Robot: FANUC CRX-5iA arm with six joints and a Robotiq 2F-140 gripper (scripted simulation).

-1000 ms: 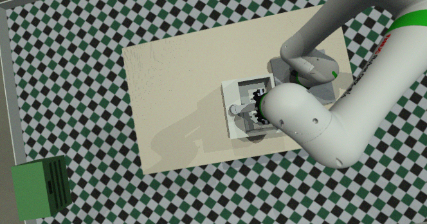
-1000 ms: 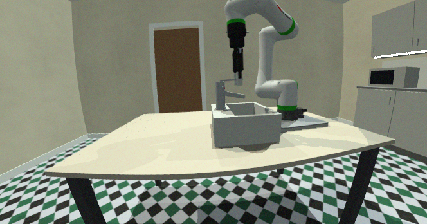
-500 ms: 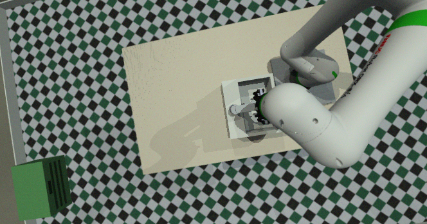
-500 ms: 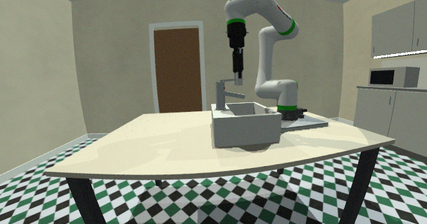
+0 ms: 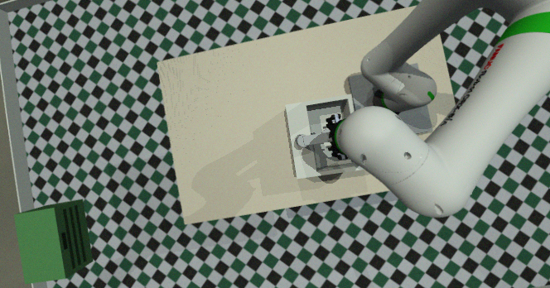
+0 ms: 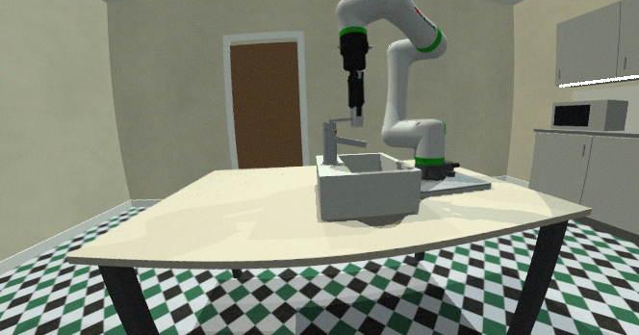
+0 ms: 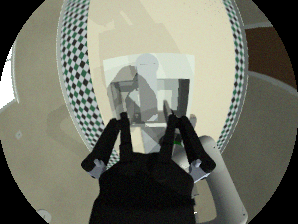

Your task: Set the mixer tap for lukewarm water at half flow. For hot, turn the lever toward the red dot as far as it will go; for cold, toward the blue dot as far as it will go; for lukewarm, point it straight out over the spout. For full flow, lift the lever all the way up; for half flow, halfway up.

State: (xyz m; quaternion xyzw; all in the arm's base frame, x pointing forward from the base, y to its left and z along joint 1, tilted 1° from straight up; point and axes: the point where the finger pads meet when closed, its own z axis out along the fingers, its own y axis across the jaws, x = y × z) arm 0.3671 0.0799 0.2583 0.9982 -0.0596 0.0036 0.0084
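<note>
My gripper is now 4 cm short of the lever. The rest, counted from my hand: grey mixer tap (6 cm ahead, 5 cm below, 1 cm to the right); sink basin (24 cm below, 3 cm behind).
</note>
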